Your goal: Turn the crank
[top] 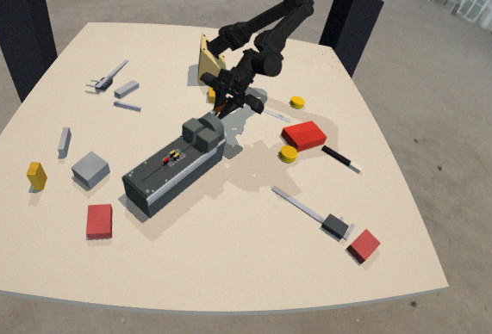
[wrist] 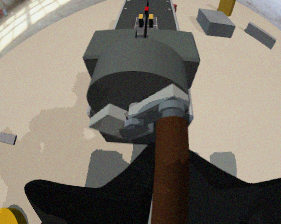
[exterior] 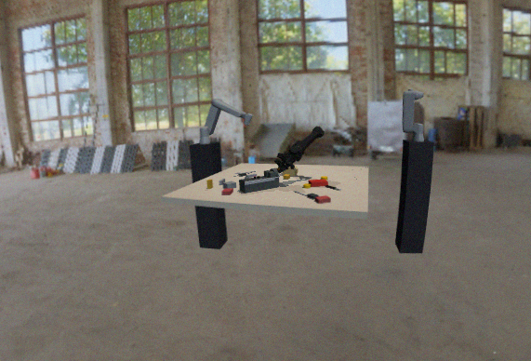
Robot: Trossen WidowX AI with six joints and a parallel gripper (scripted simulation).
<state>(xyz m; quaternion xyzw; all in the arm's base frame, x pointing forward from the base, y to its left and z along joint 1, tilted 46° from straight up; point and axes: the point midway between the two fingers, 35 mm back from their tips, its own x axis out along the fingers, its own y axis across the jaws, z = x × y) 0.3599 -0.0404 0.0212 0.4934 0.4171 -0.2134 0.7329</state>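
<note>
My gripper tip is 140 mm short of the red pointer and 130 mm to the left of it. From my gripper tip the other things lie so: brown handle 10 mm behind, 10 mm to the left, 30 mm above; then crank 10 mm to the left, 20 mm above; then grey bar 140 mm behind, 210 mm to the left, 80 mm below.
</note>
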